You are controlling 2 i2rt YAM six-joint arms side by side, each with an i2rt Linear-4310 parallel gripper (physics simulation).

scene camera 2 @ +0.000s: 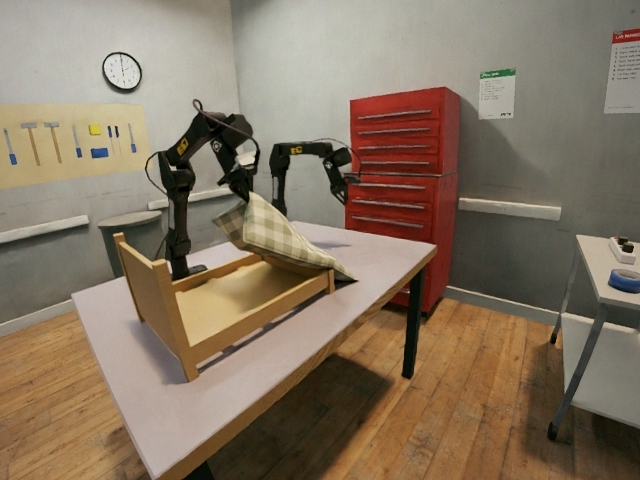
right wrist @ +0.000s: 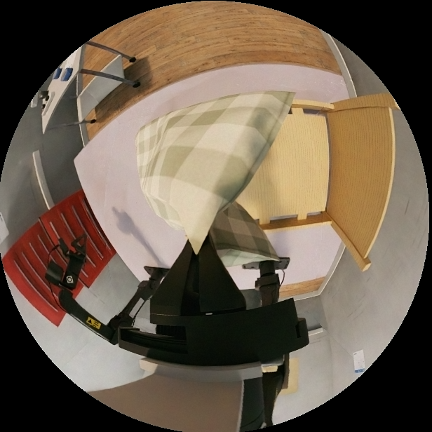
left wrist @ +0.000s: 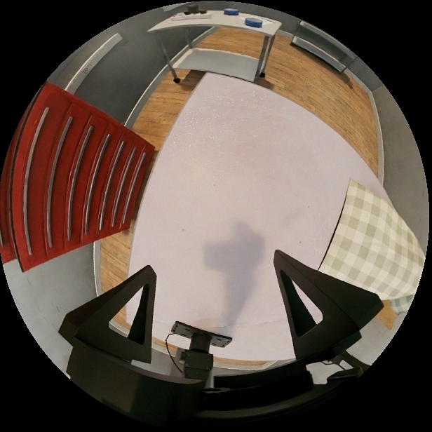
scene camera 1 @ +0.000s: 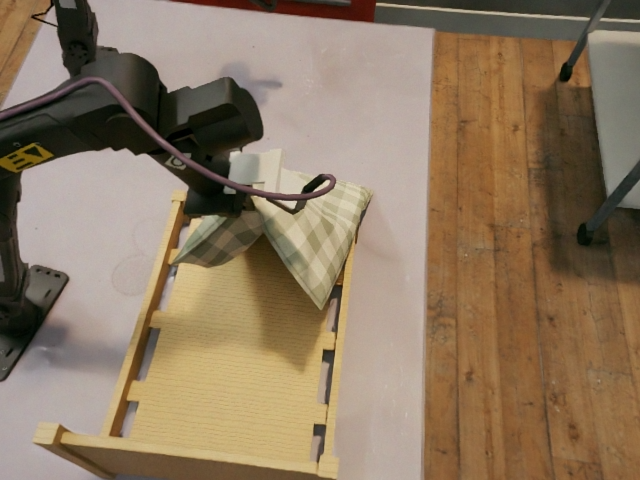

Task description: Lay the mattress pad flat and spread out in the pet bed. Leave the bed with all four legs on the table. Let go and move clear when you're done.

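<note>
The green-and-white checked mattress pad (scene camera 1: 330, 227) (scene camera 2: 273, 227) (left wrist: 375, 235) (right wrist: 215, 140) hangs steeply, folded like a tent, over the far end of the pale wooden pet bed (scene camera 1: 232, 382) (scene camera 2: 149, 289) (right wrist: 360, 170). In scene camera 2 its right corner reaches down outside the bed's low end, close to the table. The headboard half of the bed base is uncovered. The bed appears upright on the table; some legs are hidden. My right gripper (scene camera 2: 248, 195) (right wrist: 201, 224) is shut on the pad's upper edge, above the bed. My left gripper (scene camera 2: 343, 193) (left wrist: 210, 266) is open, high above the table, apart from the pad.
The table (scene camera 1: 387, 335) (scene camera 2: 289, 356) carries the bed; its edge runs along the right in scene camera 1. A red drawer cabinet (scene camera 2: 403, 155) (left wrist: 75, 175) stands beyond the table. A wheeled cart (scene camera 2: 594, 268) stands apart at the right in scene camera 2.
</note>
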